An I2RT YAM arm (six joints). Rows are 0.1 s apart.
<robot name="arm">
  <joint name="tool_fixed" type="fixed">
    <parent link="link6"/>
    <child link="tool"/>
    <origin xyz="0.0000 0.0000 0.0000" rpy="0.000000 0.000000 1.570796"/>
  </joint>
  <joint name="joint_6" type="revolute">
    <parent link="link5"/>
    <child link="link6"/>
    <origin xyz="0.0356 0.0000 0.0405" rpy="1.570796 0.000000 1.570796"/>
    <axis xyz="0 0 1"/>
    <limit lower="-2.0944" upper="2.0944"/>
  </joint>
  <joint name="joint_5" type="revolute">
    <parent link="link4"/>
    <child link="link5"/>
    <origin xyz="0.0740 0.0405 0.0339" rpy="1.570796 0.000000 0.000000"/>
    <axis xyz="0 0 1"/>
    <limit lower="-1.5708" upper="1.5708"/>
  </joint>
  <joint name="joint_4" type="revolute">
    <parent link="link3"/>
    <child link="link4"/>
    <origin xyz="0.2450 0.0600 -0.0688"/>
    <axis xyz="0 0 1"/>
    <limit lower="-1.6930" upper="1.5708"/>
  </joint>
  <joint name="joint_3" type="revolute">
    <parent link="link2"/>
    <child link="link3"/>
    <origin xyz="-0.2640 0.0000 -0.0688" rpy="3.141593 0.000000 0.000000"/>
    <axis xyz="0 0 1"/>
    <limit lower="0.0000" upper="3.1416"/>
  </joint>
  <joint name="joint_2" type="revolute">
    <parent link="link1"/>
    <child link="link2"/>
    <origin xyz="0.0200 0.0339 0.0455" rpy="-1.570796 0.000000 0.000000"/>
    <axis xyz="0 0 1"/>
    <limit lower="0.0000" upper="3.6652"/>
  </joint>
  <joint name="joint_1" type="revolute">
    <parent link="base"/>
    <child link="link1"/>
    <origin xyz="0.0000 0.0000 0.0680"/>
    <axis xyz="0 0 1"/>
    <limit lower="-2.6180" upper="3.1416"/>
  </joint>
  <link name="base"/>
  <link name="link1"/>
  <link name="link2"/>
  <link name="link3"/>
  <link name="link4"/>
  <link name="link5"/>
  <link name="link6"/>
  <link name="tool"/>
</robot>
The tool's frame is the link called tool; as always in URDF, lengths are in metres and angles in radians.
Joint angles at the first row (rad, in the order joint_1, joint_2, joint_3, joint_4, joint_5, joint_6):
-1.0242, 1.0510, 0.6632, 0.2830, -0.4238, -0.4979
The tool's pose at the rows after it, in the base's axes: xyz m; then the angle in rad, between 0 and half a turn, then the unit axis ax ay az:
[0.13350 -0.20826 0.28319 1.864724 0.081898 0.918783 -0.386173]
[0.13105 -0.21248 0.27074 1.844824 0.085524 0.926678 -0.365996]
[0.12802 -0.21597 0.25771 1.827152 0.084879 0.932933 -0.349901]
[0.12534 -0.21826 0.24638 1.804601 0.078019 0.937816 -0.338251]
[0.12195 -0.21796 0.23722 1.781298 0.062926 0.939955 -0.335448]
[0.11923 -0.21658 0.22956 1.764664 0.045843 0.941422 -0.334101]
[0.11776 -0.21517 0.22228 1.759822 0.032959 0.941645 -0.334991]
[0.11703 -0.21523 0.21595 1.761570 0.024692 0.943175 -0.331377]
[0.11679 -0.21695 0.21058 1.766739 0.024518 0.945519 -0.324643]
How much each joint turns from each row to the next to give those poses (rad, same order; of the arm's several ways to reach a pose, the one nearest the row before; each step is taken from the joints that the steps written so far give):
-0.0454, 0.0274, -0.0297, 0.0508, -0.0745, 0.0537
-0.0228, 0.0290, -0.0336, 0.0559, -0.0490, 0.0247
-0.0229, 0.0309, -0.0369, 0.0645, -0.0482, 0.0163
-0.0192, 0.0306, -0.0352, 0.0733, -0.0483, 0.0131
-0.0170, 0.0196, -0.0379, 0.0765, -0.0455, 0.0035
-0.0120, 0.0151, -0.0328, 0.0627, -0.0382, -0.0036
-0.0054, 0.0156, -0.0270, 0.0479, -0.0201, -0.0105
-0.0045, 0.0192, -0.0153, 0.0272, -0.0162, -0.0115
-0.0047, 0.0229, -0.0052, 0.0136, -0.0095, -0.0058

